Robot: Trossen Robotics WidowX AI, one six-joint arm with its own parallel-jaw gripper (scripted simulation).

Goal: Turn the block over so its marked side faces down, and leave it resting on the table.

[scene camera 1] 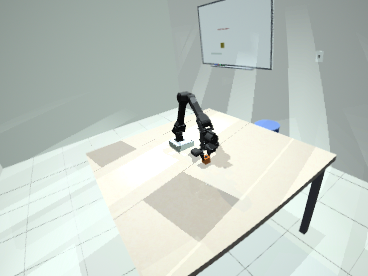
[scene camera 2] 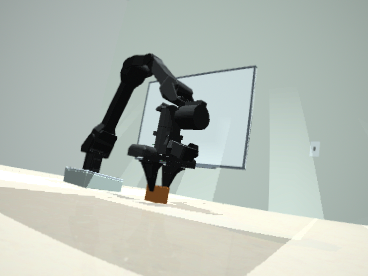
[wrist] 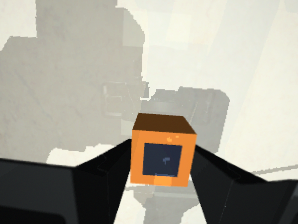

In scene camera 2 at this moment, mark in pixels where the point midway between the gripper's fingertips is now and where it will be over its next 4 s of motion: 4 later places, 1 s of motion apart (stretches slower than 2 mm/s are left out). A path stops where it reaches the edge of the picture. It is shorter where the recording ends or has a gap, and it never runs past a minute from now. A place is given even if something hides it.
The gripper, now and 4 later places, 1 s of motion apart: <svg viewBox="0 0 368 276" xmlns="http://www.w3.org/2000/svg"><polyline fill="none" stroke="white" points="157,192 162,186 169,193 166,190 166,188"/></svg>
